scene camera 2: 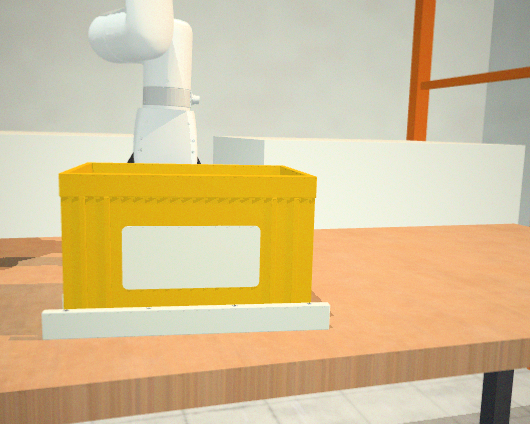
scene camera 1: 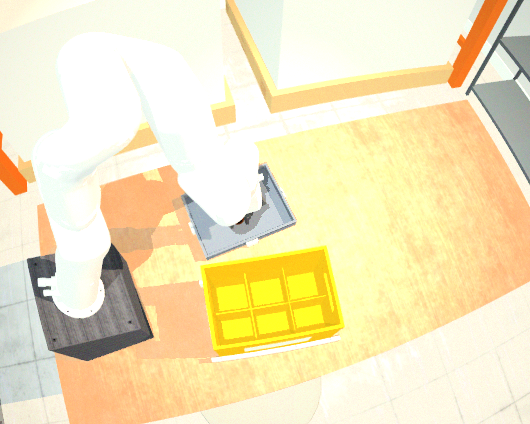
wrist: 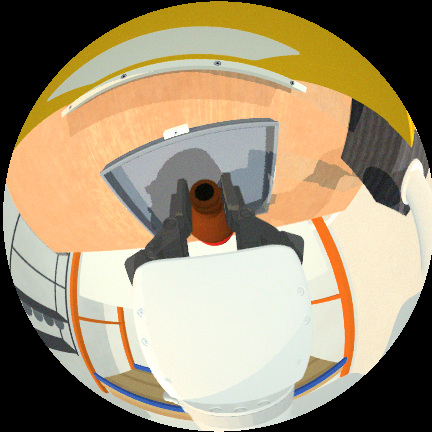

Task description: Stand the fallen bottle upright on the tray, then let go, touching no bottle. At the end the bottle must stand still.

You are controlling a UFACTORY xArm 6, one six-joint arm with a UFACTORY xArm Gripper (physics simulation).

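Places are measured from the arm's base along level axes (x ahead, y left, z up), in centimetres.
Where they show: gripper, between the fingertips: (wrist: pixel 204 186); arm's base, origin of its link: (scene camera 1: pixel 77 291).
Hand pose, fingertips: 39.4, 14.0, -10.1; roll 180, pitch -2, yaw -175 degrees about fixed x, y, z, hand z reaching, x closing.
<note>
Things, the pixels of their top centre, and the offset from my fingertips, as dx, dy, dz. "spot": a spot on its surface instead. Level surfaces: height alone.
- brown bottle, centre of its top: (wrist: pixel 215 240) -1.0, +6.8, +2.3
- grey tray, a spot on its surface: (wrist: pixel 242 145) (scene camera 1: pixel 216 239) spot: -6.1, -0.5, -7.9
- yellow crate, centre of its top: (scene camera 2: pixel 190 168) (scene camera 1: pixel 272 297) +2.8, -22.3, +9.1
- wooden table, height of its surface: dz -8.4
A brown bottle (wrist: pixel 212 220) shows in the wrist view with its open mouth toward the camera and part of a red label lower down. My gripper (wrist: pixel 204 186) is shut on it, one dark finger on each side near the neck. The bottle's base is hidden, so its exact tilt and whether it touches the tray cannot be told. The grey tray (scene camera 1: pixel 217 242) (wrist: pixel 242 145) lies on the table behind the crate, beneath the gripper. In scene camera 1 the arm hides most of the bottle. In scene camera 2 the crate hides the bottle, the tray and the fingers.
A yellow crate (scene camera 1: pixel 272 313) (scene camera 2: pixel 190 210) with several compartments stands close in front of the tray, on the wooden table (scene camera 1: pixel 400 210) (scene camera 2: pixel 415 280). A white strip (scene camera 2: pixel 185 321) (wrist: pixel 217 64) runs along the crate's foot. The arm's dark base block (scene camera 1: pixel 110 320) stands at the left in scene camera 1.
</note>
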